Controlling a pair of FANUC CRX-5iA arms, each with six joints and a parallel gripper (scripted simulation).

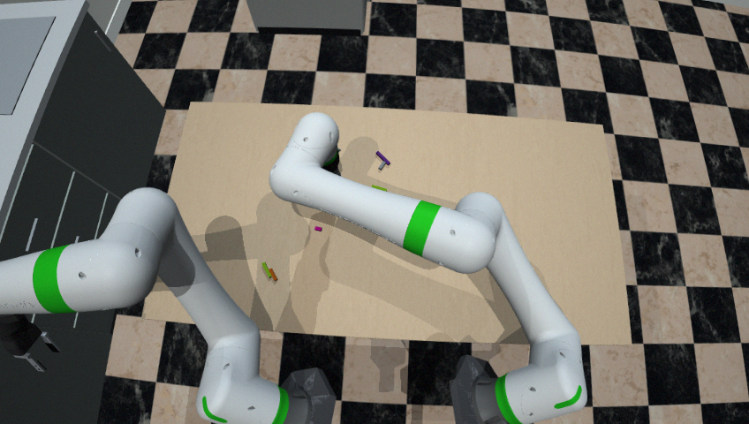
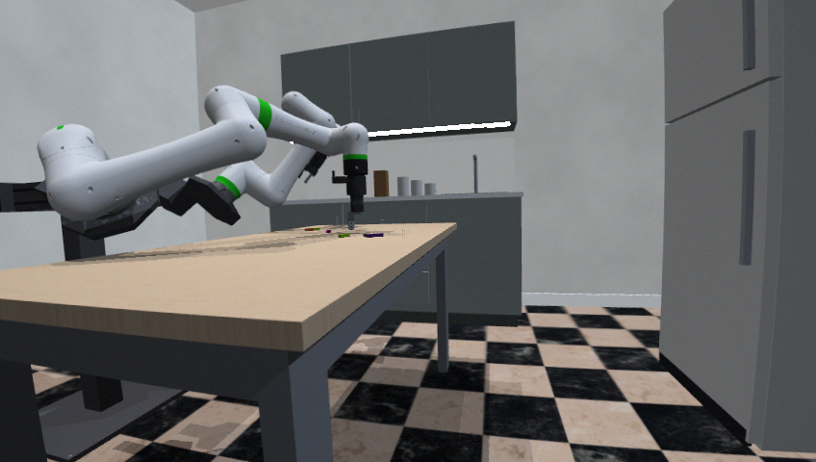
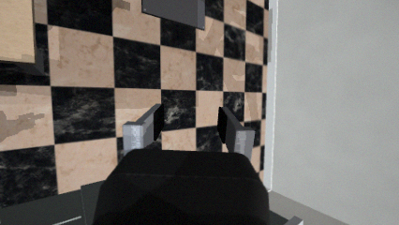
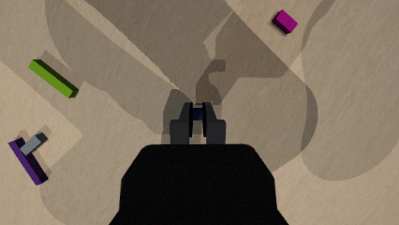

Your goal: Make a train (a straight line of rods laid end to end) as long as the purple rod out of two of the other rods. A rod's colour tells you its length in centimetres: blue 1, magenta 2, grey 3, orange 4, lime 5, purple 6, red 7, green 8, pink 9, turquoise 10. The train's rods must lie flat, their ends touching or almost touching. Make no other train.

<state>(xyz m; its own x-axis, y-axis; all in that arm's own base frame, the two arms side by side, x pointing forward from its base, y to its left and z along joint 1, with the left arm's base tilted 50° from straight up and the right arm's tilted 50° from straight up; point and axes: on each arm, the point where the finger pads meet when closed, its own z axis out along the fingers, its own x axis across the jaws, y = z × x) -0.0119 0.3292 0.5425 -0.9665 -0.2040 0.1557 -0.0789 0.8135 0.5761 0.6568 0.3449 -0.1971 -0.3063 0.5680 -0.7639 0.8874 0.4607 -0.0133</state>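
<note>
The grey rod is 170 mm to the right of my right hand, 100 mm ahead of it and 30 mm below it. Round my right hand: blue rod (20 mm below); magenta rod (110 mm behind, 50 mm to the left, 30 mm below); purple rod (170 mm to the right, 130 mm ahead, 30 mm below).
</note>
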